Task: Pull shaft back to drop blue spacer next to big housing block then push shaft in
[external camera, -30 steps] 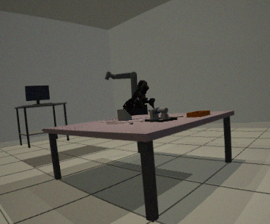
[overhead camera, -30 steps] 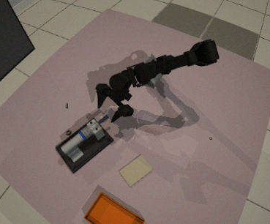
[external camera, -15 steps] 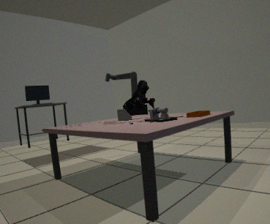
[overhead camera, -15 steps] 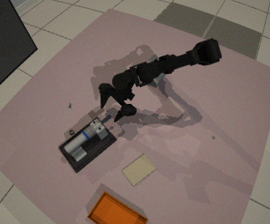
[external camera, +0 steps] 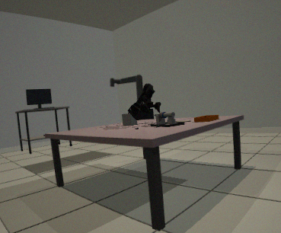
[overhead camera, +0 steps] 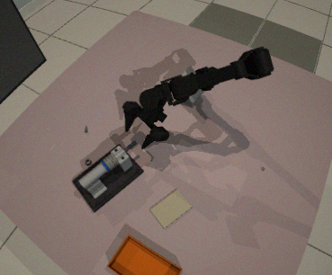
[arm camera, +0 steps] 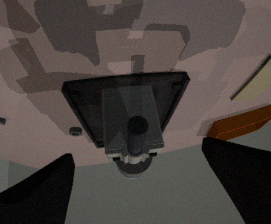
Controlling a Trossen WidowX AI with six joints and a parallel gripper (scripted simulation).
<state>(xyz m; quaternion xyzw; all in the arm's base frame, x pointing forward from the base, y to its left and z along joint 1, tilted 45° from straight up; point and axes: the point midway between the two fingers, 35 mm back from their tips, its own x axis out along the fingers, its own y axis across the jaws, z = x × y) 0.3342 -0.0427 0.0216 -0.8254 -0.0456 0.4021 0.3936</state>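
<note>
The dark shaft is 80 mm ahead of my gripper tip, 20 mm to the right of it and 20 mm below it. Round my gripper tip: cream card (220 mm to the left, 110 mm ahead, 90 mm below); then blue spacer (130 mm ahead, 30 mm to the right, 20 mm below); then tiny dark part (250 mm to the right, 90 mm below, 40 mm ahead).
</note>
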